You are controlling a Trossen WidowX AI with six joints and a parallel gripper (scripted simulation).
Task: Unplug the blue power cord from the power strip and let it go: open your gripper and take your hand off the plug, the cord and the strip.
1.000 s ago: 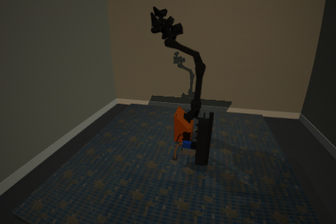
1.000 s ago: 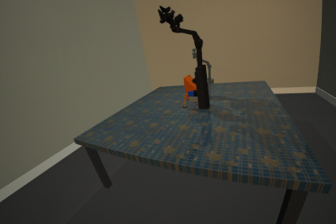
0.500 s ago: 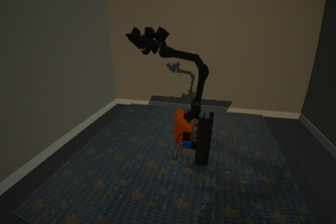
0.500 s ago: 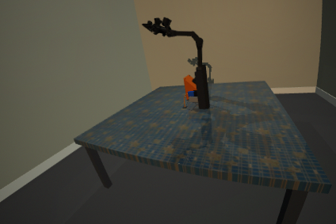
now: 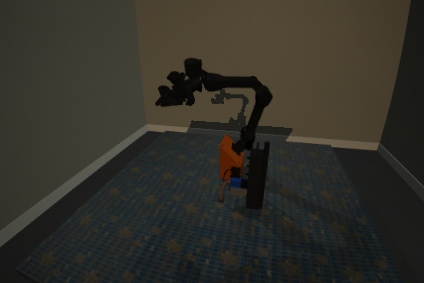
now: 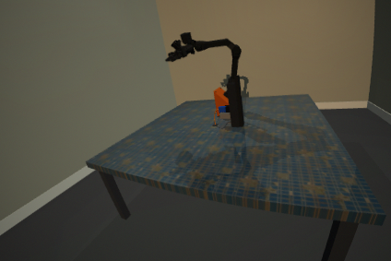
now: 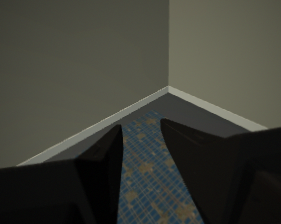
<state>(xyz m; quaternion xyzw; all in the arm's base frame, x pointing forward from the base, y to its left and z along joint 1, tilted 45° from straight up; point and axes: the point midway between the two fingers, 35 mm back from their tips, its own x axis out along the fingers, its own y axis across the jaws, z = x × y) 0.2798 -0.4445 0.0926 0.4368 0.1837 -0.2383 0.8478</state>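
Right now the blue plug is 7 cm behind my gripper tip, 30 cm to the left of it and 35 cm below it.
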